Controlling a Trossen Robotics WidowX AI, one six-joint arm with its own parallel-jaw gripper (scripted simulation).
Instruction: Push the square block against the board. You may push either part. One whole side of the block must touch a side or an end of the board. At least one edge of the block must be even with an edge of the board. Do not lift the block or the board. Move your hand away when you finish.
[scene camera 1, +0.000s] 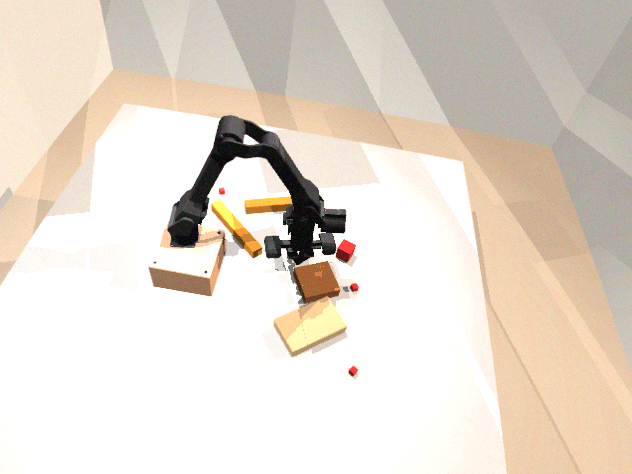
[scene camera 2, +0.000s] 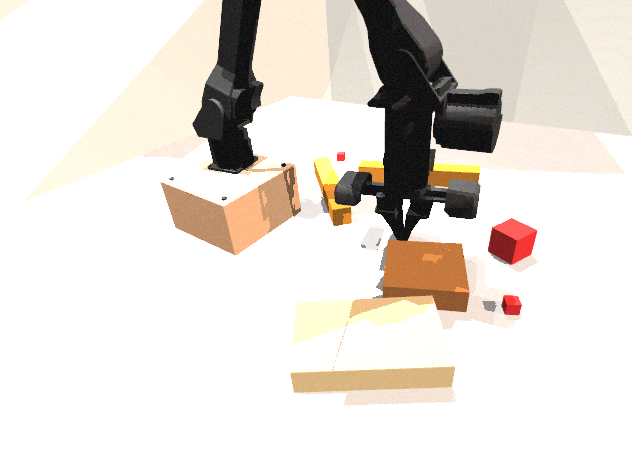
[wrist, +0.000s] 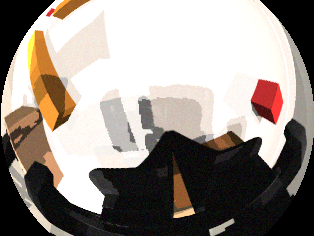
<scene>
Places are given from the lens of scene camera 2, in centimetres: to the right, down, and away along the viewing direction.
my gripper (scene camera 2: 403, 244): 13, 1, 59
pale tan board (scene camera 2: 382, 343): 7, 11, 40
brown square block (scene camera 2: 412, 268): 12, 4, 50
The marked spots on the pale tan board and the brown square block are 13 cm apart.
</scene>
